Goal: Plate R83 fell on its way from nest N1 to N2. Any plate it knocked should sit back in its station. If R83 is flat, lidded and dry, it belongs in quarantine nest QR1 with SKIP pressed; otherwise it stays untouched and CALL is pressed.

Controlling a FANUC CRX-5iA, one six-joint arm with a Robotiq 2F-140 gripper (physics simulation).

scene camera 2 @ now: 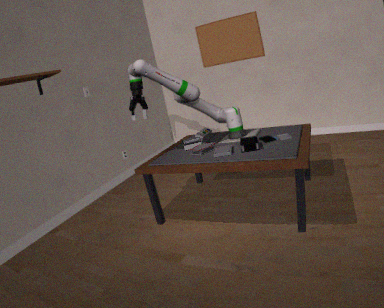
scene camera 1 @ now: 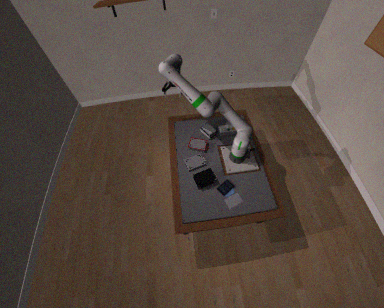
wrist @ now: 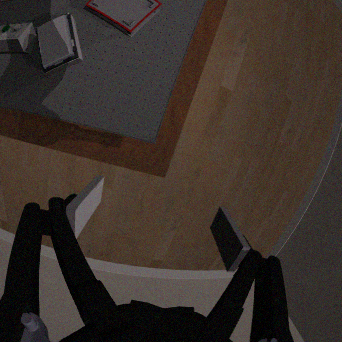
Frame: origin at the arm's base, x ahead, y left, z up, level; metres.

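Where they show: gripper, fingertip midpoint: (scene camera 2: 140, 119) (scene camera 1: 173, 97) (wrist: 159, 204); arm's base, origin of the base link: (scene camera 2: 237, 136) (scene camera 1: 237, 156).
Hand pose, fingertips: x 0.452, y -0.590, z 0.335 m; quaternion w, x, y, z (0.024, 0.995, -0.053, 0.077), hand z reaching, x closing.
Each offset is from my fingertips to the centre of the thing. "spot": to the spot under its first point.
My gripper (scene camera 1: 172, 93) (scene camera 2: 139, 116) (wrist: 159, 204) is open and empty, high beyond the table's corner. A pale grey plate-like block {0.281 m back, 0.245 m left, 0.273 m down} (scene camera 1: 208, 131) (wrist: 56, 42) sits near the button box {0.497 m back, 0.285 m left, 0.293 m down} (scene camera 1: 226, 128) (wrist: 14, 37); a green button shows in the wrist view. A red-rimmed nest {0.130 m back, 0.374 m left, 0.312 m down} (scene camera 1: 198, 144) (scene camera 2: 204, 148) (wrist: 125, 11) holds a pale plate. A grey plate or nest {0.053 m back, 0.542 m left, 0.321 m down} (scene camera 1: 195, 161) (scene camera 2: 223, 150) and a black one {0.091 m back, 0.728 m left, 0.304 m down} (scene camera 1: 205, 178) (scene camera 2: 250, 144) follow in a row. Labels, lids and wetness cannot be read, so I cannot tell which is R83.
The table (scene camera 1: 176, 190) (scene camera 2: 225, 166) (wrist: 189, 85) has a wooden rim around a grey mat. The arm's base stands on a pale board (scene camera 1: 245, 168). A small dark blue item {0.240 m back, 0.845 m left, 0.328 m down} (scene camera 1: 226, 187) and a light square {spot: 0.261 m back, 0.970 m left, 0.327 m down} (scene camera 1: 233, 200) lie near one end. A wall shelf (scene camera 2: 30, 77) is at the left.
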